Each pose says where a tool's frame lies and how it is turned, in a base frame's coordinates. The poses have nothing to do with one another.
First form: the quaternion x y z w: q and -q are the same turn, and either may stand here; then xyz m.
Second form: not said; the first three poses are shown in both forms.
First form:
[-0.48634, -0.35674, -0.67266, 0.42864, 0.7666, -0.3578, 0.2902]
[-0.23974, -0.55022, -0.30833, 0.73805, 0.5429, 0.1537, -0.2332]
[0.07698, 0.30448, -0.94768, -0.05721, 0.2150, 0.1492, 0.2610]
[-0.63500, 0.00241, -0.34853, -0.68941, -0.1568, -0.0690, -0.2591]
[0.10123, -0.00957, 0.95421, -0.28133, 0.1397, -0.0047, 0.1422]
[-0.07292, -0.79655, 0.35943, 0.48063, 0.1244, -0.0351, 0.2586]
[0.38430, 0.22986, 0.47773, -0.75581, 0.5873, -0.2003, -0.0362]
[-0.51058, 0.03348, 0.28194, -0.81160, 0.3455, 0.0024, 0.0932]
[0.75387, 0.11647, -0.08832, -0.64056, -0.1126, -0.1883, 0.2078]
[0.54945, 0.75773, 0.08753, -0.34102, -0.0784, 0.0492, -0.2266]
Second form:
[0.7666, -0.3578, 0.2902, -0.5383, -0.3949, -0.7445, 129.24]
[0.5429, 0.1537, -0.2332, -0.3553, -0.8154, -0.4570, 84.87]
[0.2150, 0.1492, 0.2610, -0.0771, -0.3050, 0.9492, 173.44]
[-0.1568, -0.0690, -0.2591, 0.8766, -0.0033, 0.4812, 92.83]
[0.1397, -0.0047, 0.1422, -0.1055, 0.0100, -0.9944, 147.32]
[0.1244, -0.0351, 0.2586, -0.0832, -0.9083, 0.4099, 122.55]
[0.5873, -0.2003, -0.0362, -0.5869, -0.3510, -0.7296, 81.81]
[0.3455, 0.0024, 0.0932, 0.8740, -0.0573, -0.4826, 71.49]
[-0.1126, -0.1883, 0.2078, -0.9817, -0.1517, 0.1150, 100.33]
[-0.0784, 0.0492, -0.2266, -0.5845, -0.8060, -0.0931, 140.12]

